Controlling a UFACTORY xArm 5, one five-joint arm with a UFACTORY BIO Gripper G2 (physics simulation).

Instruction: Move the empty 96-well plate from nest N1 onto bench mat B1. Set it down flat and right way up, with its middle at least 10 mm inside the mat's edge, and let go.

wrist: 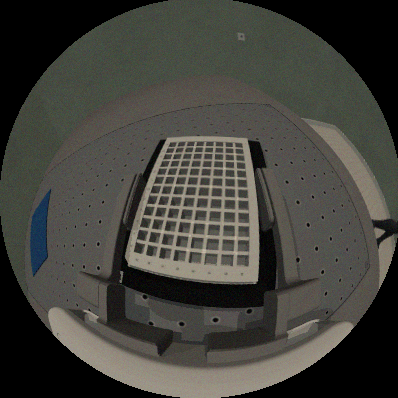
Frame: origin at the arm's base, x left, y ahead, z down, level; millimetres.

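Seen in the pictures: hand, its tool point: [196,199].
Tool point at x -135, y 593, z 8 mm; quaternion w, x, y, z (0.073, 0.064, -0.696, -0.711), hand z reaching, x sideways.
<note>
A point is followed by its place in that frame.
The pale 96-well plate [197,205] @(y 591, x -135, z 13 mm) sits flat and right way up in the black nest [195,295] @(y 531, x -122, z 22 mm) at the middle of the wrist view, its open wells facing the camera. My gripper [199,200] @(y 593, x -135, z 9 mm) is shut on the plate, with one finger pad against each long side. The fingers cover parts of the nest's sides, and a small piece of its white label shows by the left finger. A blue mat [40,232] @(y 603, x 165, z 31 mm) lies at the far left edge of the view, partly cut off; no label on it can be read.
The grey perforated bench top [320,200] @(y 576, x -265, z 33 mm) surrounds the nest. A pale surface [355,150] lies beyond the bench's right edge, with a dark thin object [386,228] at the view's right rim. The green floor [150,45] shows beyond the bench, with a small light marker [241,36].
</note>
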